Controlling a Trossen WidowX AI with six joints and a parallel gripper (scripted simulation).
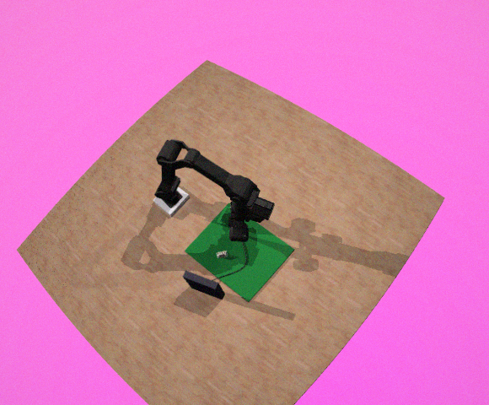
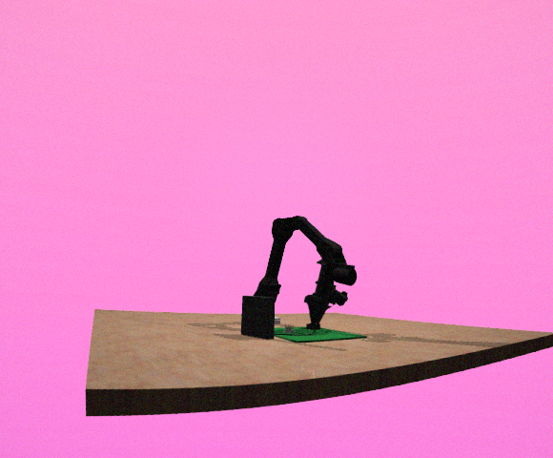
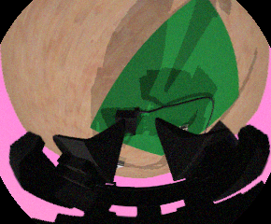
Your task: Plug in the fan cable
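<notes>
My gripper tip is 2 cm past the dark fan plug, 1 cm to the right of it and 1 cm above it. Also, from my gripper tip: green board 6 cm ahead, 6 cm to the right, 4 cm below; then black fan 9 cm ahead, 22 cm to the right, 4 cm above.
</notes>
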